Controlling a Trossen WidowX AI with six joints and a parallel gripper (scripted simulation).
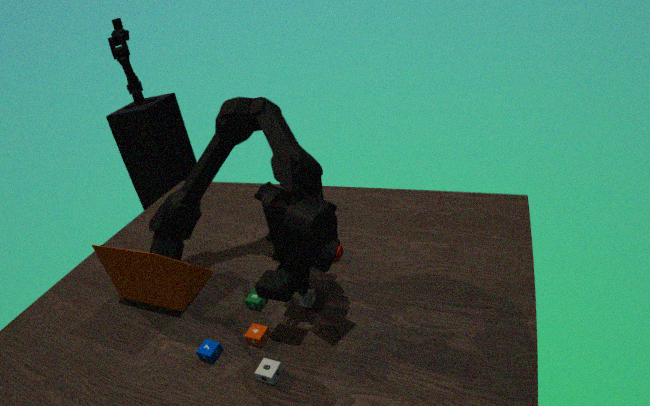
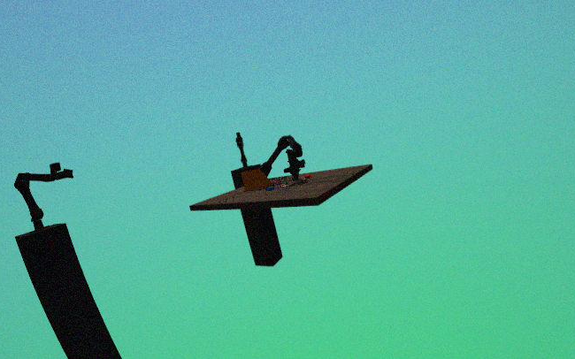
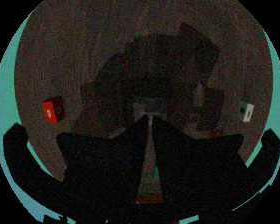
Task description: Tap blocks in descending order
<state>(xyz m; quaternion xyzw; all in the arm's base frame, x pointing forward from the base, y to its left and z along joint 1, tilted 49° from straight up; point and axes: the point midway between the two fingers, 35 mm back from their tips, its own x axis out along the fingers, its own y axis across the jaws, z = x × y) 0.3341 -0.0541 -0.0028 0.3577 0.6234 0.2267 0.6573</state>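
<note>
My gripper tip is 10 mm above the grey block. From my gripper tip the other things lie so: red block 20 mm ahead, 140 mm to the left, 10 mm below; then green block 90 mm behind, 20 mm to the right, 10 mm below; then orange block 60 mm behind, 100 mm to the right, 10 mm below.
</note>
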